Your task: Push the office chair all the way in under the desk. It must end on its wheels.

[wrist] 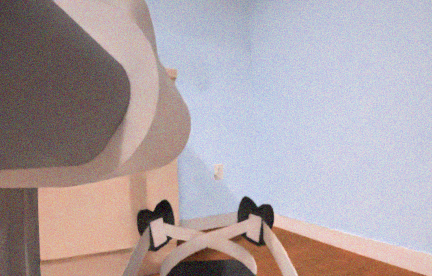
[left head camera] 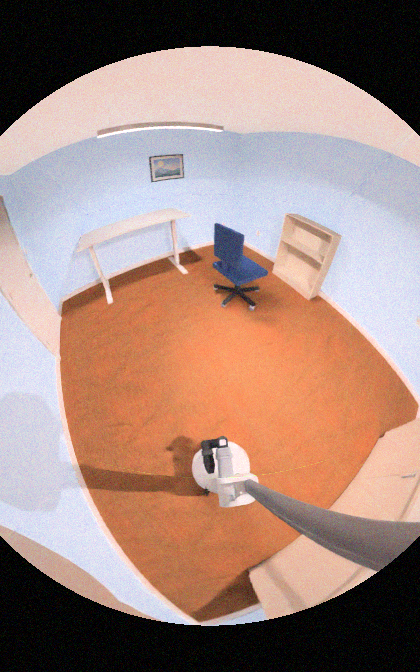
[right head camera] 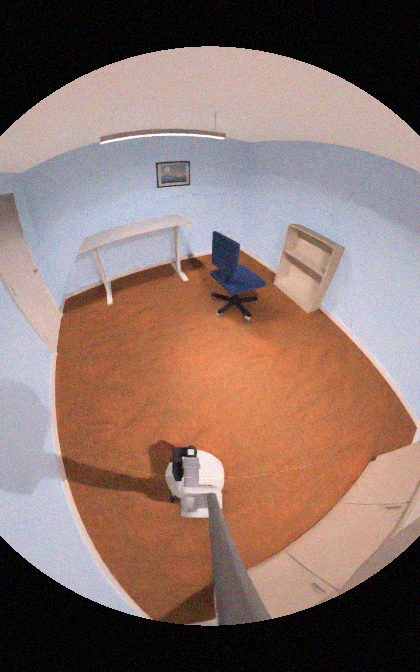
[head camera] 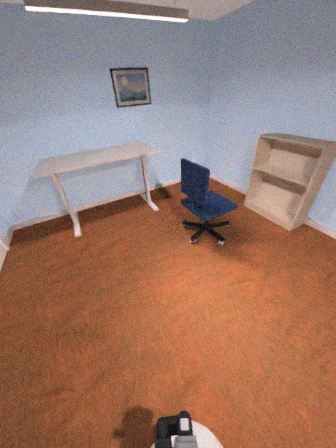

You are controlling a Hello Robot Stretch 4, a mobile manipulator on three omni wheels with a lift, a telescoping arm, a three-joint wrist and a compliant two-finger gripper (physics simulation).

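Frame: origin at the robot's base, x ahead, y left, z up, level; metres.
Where they show: gripper, fingertip midpoint: (wrist: 205, 214).
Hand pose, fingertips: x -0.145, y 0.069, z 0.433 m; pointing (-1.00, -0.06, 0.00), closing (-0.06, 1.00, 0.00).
After its pixels a point has its place.
The blue office chair (head camera: 207, 202) @(x 1.936, y -0.464, z 0.442 m) (left head camera: 240, 267) (right head camera: 237, 277) stands upright on its black wheeled base, to the right of the desk and apart from it. Its backrest is on the desk's side and its seat points toward the bookshelf. The desk (head camera: 95, 159) @(x 2.389, y 0.894, z 0.923 m) (left head camera: 132, 225) (right head camera: 135, 230) has a pale top and white T-shaped legs and stands along the far wall. My gripper (wrist: 205, 214) @(x -0.145, y 0.069, z 0.433 m) is open, with nothing between its two black fingertips, and is far from the chair. In the head views the folded wrist shows over my base; the fingertips are not clear there.
A pale bookshelf (head camera: 254, 187) @(x 2.600, y -1.359, z 0.264 m) (left head camera: 320, 274) (right head camera: 322, 285) stands against the right wall, to the right of the chair. A long low cabinet (left head camera: 350, 495) (right head camera: 345, 530) is at the lower right, near my base. A door (left head camera: 25, 280) (right head camera: 25, 280) is in the left wall.
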